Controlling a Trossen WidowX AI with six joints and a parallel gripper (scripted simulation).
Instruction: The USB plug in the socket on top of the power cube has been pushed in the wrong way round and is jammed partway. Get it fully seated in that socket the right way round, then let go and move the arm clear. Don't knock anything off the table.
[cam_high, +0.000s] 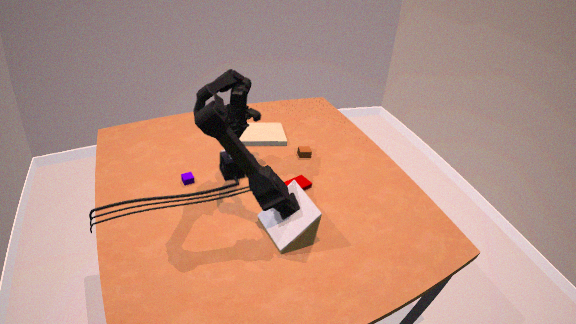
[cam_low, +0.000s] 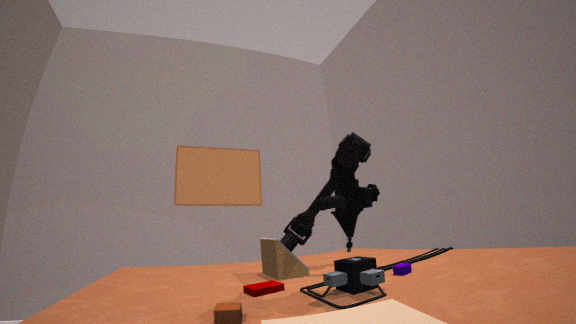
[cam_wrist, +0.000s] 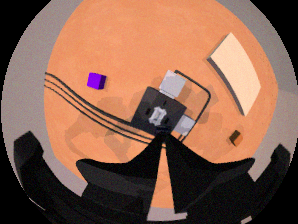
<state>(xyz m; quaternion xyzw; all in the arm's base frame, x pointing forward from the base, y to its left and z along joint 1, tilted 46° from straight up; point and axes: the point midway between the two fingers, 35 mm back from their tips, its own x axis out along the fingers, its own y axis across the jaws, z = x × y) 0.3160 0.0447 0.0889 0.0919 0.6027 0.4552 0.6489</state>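
The USB plug is 20 mm below my gripper tip. The rest, counted from my gripper tip: USB socket 60 mm below, 10 mm to the left; then red block 210 mm to the right, 120 mm below, 120 mm behind; then purple cube 180 mm to the left, 120 mm below, 20 mm behind.
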